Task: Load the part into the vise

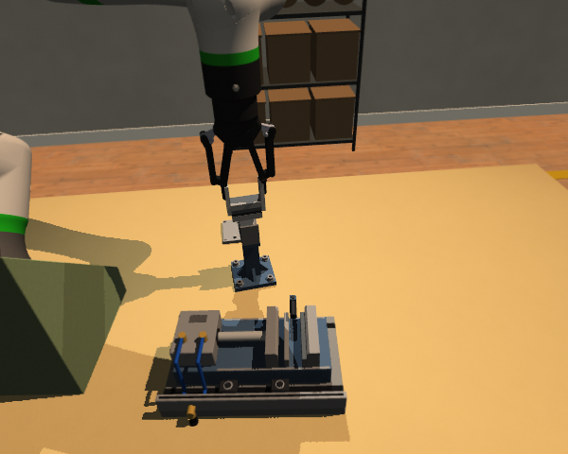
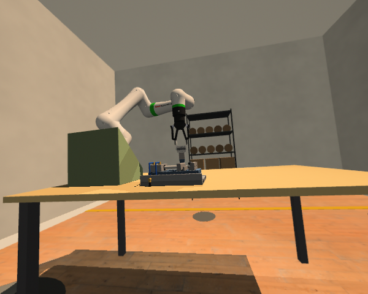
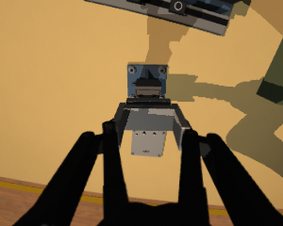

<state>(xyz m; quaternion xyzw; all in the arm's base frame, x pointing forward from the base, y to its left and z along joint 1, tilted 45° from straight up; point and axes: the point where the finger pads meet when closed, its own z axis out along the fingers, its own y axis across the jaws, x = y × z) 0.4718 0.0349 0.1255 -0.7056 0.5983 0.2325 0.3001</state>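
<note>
Right now the part is 10 mm to the right of my hand and 30 mm below it. Also, from my hand: cylinder rod 10 mm behind, 230 mm to the right, 130 mm below; V-block post 150 mm below; work stop 80 mm ahead, 190 mm to the right, 120 mm below.
</note>
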